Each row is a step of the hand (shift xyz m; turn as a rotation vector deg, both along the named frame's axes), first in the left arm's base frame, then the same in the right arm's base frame.
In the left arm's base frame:
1: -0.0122 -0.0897 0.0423 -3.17 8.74 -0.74
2: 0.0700 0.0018 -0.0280 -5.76 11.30 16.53
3: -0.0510 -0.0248 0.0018 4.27 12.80 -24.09
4: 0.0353 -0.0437 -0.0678 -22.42 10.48 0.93
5: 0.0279 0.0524 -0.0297 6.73 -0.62 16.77
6: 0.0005 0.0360 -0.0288 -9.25 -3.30 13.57
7: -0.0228 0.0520 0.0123 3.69 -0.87 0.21
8: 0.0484 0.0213 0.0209 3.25 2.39 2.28
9: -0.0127 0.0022 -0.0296 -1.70 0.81 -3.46
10: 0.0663 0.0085 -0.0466 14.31 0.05 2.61
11: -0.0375 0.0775 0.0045 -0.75 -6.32 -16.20
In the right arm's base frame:
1: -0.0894 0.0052 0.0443 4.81 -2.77 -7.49
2: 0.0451 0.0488 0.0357 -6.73 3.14 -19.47
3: -0.0342 -0.0452 0.0023 26.41 -6.96 4.04
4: 0.0333 -0.0025 0.0815 -1.94 -18.90 -15.88
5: 0.0629 0.0130 -0.0166 -9.93 13.76 -6.24
6: 0.0427 -0.0115 -0.0129 -14.83 -1.96 -7.53
7: 0.0155 -0.0121 -0.0547 0.59 3.32 1.75
8: 0.0150 0.0534 -0.0124 0.98 4.04 -2.05
9: 0.0179 -0.0250 0.0099 2.36 -3.09 0.65
10: 0.0611 0.0371 0.0391 3.12 13.85 3.14
11: 0.0316 -0.0277 -0.0753 7.31 -8.52 13.30

